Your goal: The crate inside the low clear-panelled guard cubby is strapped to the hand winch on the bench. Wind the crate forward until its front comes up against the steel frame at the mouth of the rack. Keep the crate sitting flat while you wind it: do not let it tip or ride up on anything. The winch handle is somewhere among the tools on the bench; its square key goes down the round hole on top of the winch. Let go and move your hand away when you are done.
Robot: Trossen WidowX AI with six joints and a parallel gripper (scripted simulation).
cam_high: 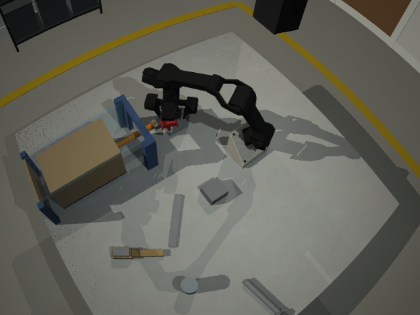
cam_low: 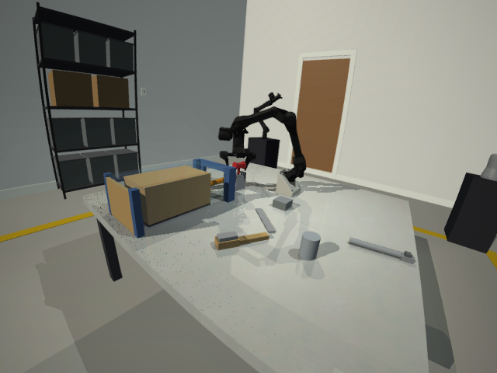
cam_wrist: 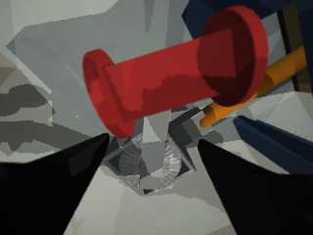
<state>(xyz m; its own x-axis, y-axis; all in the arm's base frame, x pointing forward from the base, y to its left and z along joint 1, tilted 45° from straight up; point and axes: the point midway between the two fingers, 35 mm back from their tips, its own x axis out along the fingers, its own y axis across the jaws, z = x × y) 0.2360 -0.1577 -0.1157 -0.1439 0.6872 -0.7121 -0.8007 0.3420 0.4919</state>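
The winch handle is 1 cm to the left of my gripper tip and 1 cm ahead of it. From my gripper tip the other things lie so: red knob: 5 cm to the left, 3 cm ahead, 3 cm above; then grey winch: 8 cm below, 5 cm to the right, 4 cm behind; then blue frame: 13 cm ahead, 3 cm to the right.
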